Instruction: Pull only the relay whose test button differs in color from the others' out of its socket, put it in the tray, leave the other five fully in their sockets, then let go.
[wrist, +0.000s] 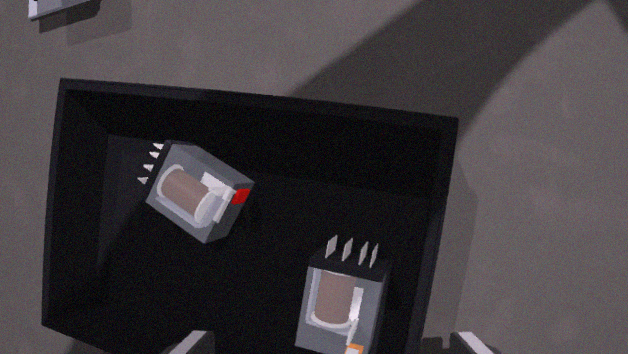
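Frame: origin at the arm's base, x ahead, y left, z up, level; centimetres.
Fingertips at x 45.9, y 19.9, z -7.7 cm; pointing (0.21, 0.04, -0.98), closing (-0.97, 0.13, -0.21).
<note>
A point is followed by its place in that frame.
A black tray (260, 99) {x 47.1, y 10.4, z -7.2 cm} fills much of the wrist view. A relay with a red test button (200, 192) {x 50.5, y 13.3, z -8.3 cm} lies on its side in the tray, at the upper left, its pins pointing left. A second relay (342, 300) {x 45.4, y 17.9, z -8.3 cm} with an orange-edged, pale-centred button lies at the tray's lower right, its pins pointing up in the view; its lower end is cut off by the view's edge. My gripper (332, 337) {x 45.9, y 19.9, z -7.7 cm} is open, with nothing between its fingers. Its fingertips show at the bottom edge, one on each side of the second relay. The sockets and the other relays do not show.
The corner of a light metal panel (55, 6) {x 59.6, y 2.1, z -10.4 cm} shows at the top left, beyond the tray's far wall. Grey table surface surrounds the tray, with a broad dark shadow across the upper right. The tray's raised walls stand on the left, far and right sides.
</note>
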